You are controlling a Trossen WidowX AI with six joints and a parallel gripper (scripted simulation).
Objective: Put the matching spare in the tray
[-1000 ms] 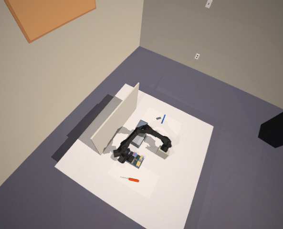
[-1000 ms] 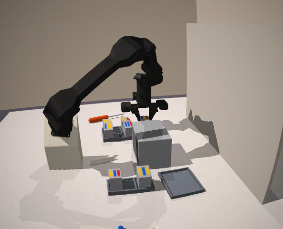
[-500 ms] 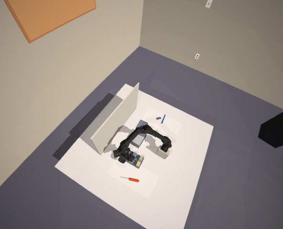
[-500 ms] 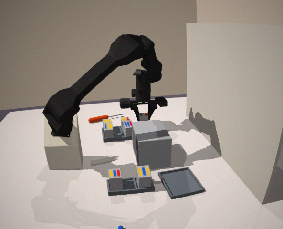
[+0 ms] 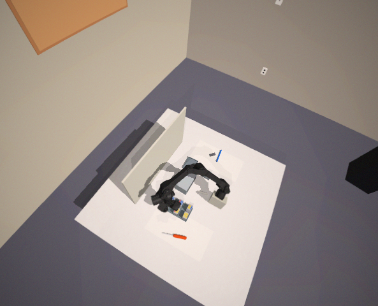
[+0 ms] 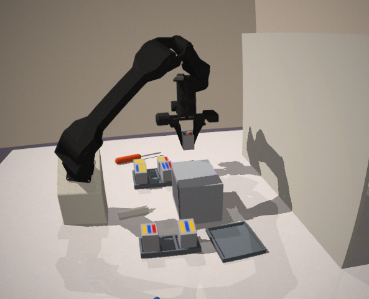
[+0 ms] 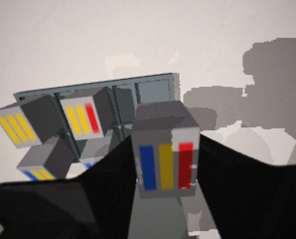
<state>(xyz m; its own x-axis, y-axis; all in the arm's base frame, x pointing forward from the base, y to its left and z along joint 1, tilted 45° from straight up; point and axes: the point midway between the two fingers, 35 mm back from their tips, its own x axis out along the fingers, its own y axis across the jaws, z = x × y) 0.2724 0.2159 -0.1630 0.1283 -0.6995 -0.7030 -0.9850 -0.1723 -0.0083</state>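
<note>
My gripper tip is 40 cm to the left of the dark grey tray, 9 cm above it and 8 cm short of it. The rest, counted from my gripper tip: grey box (23 cm to the right, 4 cm below, 1 cm ahead); then grey spare block (2 cm above); then holder (9 cm below, 7 cm behind, 4 cm to the right).
</note>
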